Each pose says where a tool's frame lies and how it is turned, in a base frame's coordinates. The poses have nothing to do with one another.
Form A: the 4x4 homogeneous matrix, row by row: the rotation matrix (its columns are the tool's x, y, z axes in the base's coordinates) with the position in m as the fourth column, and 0 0 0 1 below. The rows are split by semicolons.
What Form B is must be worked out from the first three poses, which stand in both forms.
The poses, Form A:
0.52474, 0.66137, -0.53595, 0.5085; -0.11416, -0.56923, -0.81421, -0.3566; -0.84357, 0.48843, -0.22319, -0.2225; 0, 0, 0, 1
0.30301, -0.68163, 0.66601, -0.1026; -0.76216, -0.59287, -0.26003, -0.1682; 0.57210, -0.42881, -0.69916, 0.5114; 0, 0, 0, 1
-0.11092, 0.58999, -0.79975, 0.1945; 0.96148, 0.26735, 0.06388, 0.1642; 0.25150, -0.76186, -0.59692, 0.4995; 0, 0, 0, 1
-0.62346, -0.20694, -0.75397, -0.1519; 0.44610, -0.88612, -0.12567, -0.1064; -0.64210, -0.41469, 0.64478, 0.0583; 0, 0, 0, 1
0.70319, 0.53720, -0.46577, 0.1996; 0.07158, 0.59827, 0.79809, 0.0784; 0.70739, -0.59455, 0.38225, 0.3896; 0, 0, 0, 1
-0.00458, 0.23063, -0.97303, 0.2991; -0.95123, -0.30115, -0.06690, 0.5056; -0.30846, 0.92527, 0.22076, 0.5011; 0, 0, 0, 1
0.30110, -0.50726, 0.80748, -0.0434; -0.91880, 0.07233, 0.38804, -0.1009; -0.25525, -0.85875, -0.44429, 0.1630; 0, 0, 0, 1
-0.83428, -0.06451, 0.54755, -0.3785; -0.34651, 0.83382, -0.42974, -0.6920; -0.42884, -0.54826, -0.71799, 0.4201; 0, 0, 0, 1
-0.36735, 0.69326, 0.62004, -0.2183; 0.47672, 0.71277, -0.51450, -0.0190; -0.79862, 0.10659, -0.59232, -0.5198; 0, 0, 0, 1
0.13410, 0.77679, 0.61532, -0.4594; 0.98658, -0.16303, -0.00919, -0.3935; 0.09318, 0.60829, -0.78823, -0.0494; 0, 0, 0, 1
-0.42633, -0.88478, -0.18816, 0.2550; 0.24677, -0.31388, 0.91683, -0.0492; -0.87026, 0.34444, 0.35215, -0.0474; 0, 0, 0, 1
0.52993, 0.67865, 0.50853, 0.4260; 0.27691, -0.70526, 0.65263, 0.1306; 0.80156, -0.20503, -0.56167, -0.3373; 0, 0, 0, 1
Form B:
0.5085, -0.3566, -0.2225, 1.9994, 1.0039, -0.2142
-0.1026, -0.1682, 0.5114, -2.5914, -0.6091, -1.1924
0.1945, 0.1642, 0.4995, -2.2354, -0.2542, 1.6857
-0.1519, -0.1064, 0.0583, -0.5715, 0.6972, 2.5205
0.1996, 0.0784, 0.3896, -0.9994, -0.7858, 0.1014
0.2991, 0.5056, 0.5011, 1.3366, 0.3136, -1.5756
-0.0434, -0.1009, 0.1630, -2.0482, 0.2581, -1.2541
-0.3785, -0.6920, 0.4201, -2.4894, 0.4432, -2.7479
-0.2183, -0.0190, -0.5198, 2.9636, 0.9250, 2.2273
-0.4594, -0.3935, -0.0494, 2.4843, -0.0933, 1.4357
0.2550, -0.0492, -0.0474, 0.7743, 1.0557, 2.6169
0.4260, 0.1306, -0.3373, -2.7916, -0.9299, 0.4815

